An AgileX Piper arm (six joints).
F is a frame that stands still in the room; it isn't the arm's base.
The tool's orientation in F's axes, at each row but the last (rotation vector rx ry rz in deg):
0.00 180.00 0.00
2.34 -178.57 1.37
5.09 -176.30 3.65
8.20 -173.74 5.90
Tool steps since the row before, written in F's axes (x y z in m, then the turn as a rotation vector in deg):
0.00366 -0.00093 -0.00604 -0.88 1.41 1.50
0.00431 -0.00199 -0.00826 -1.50 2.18 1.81
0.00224 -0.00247 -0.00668 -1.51 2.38 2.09
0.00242 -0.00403 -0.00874 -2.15 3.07 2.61
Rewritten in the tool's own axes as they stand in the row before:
-0.00366 -0.00093 0.00604 0.88 1.41 -1.50
-0.00446 -0.00198 0.00818 1.49 2.19 -1.81
-0.00252 -0.00233 0.00663 1.50 2.38 -2.09
-0.00297 -0.00369 0.00872 2.13 3.10 -2.60

